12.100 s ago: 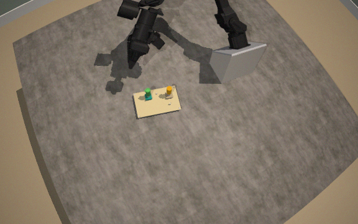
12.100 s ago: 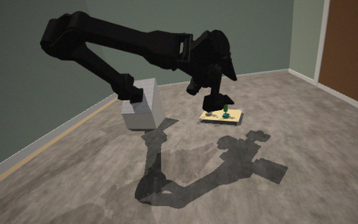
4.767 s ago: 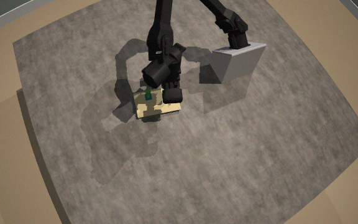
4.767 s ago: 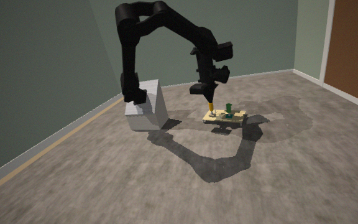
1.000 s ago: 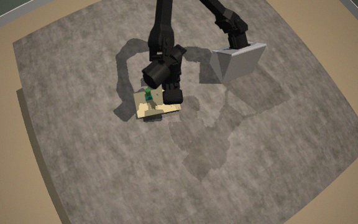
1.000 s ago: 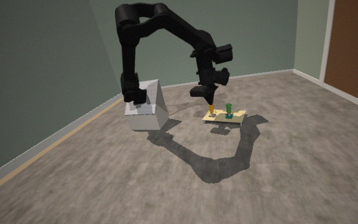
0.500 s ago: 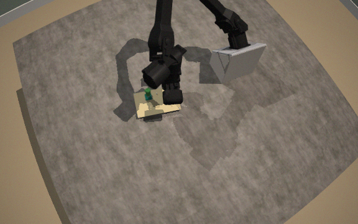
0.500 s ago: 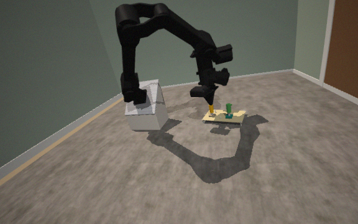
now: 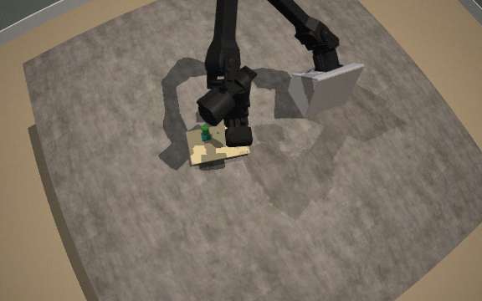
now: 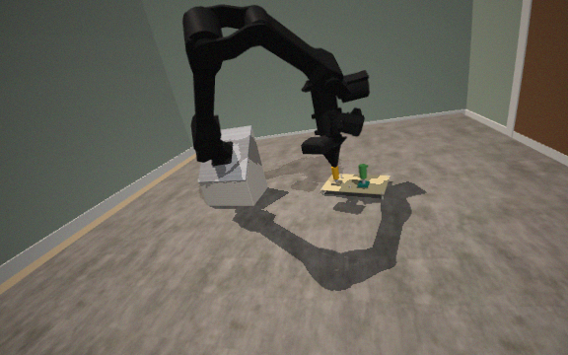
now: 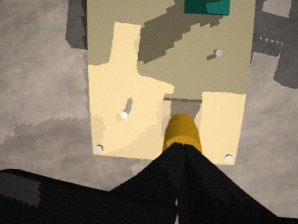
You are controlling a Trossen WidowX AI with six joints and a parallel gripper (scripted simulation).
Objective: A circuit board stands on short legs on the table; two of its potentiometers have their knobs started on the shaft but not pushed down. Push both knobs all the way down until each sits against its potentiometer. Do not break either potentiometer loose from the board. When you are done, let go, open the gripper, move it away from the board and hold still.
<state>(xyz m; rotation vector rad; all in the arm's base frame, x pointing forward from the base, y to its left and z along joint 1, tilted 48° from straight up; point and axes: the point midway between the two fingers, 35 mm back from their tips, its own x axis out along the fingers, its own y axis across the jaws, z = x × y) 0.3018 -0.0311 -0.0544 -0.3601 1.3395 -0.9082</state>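
My gripper tip is now 2 cm above the orange knob. From my gripper tip the other things lie so: green knob (7 cm ahead, 3 cm to the right).
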